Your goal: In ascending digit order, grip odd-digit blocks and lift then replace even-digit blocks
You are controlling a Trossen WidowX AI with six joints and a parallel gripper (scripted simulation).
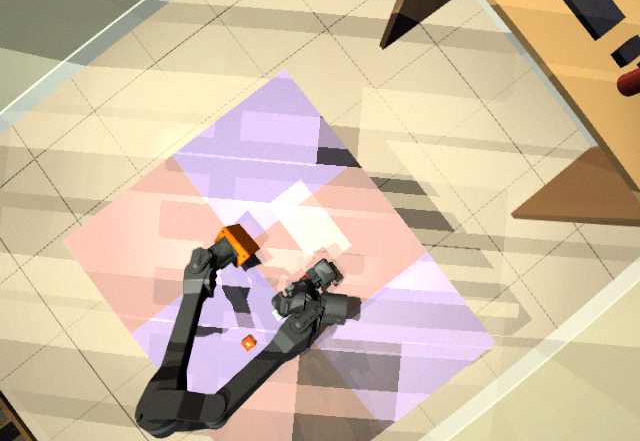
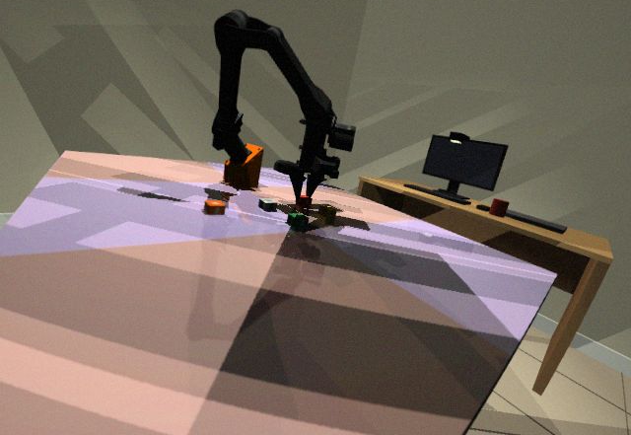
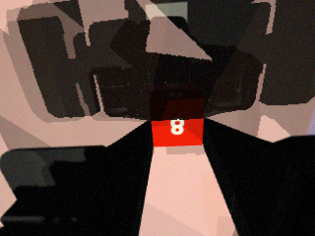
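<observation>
The orange block lies 26 cm to the right of my gripper tip and 6 cm ahead of it. The rest, counted from my gripper tip: red block 1 cm ahead; yellow block 10 cm ahead, 1 cm to the left; white block 13 cm to the right, 4 cm ahead.
</observation>
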